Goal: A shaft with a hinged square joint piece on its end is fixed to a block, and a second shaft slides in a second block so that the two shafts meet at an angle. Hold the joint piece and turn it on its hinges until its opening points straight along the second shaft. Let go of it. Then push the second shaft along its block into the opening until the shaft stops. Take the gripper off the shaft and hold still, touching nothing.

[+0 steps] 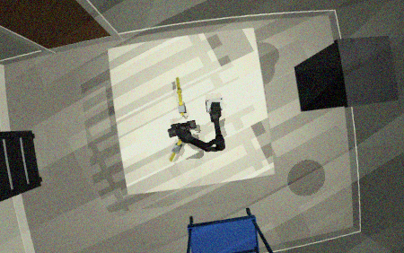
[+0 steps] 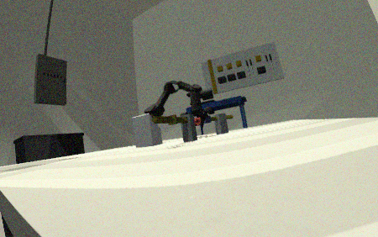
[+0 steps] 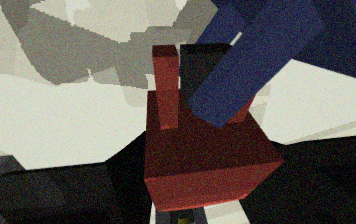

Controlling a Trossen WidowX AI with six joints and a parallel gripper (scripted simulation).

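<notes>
Right now the red joint piece is 3 cm to the left of my gripper tip and 4 cm above it.
</notes>
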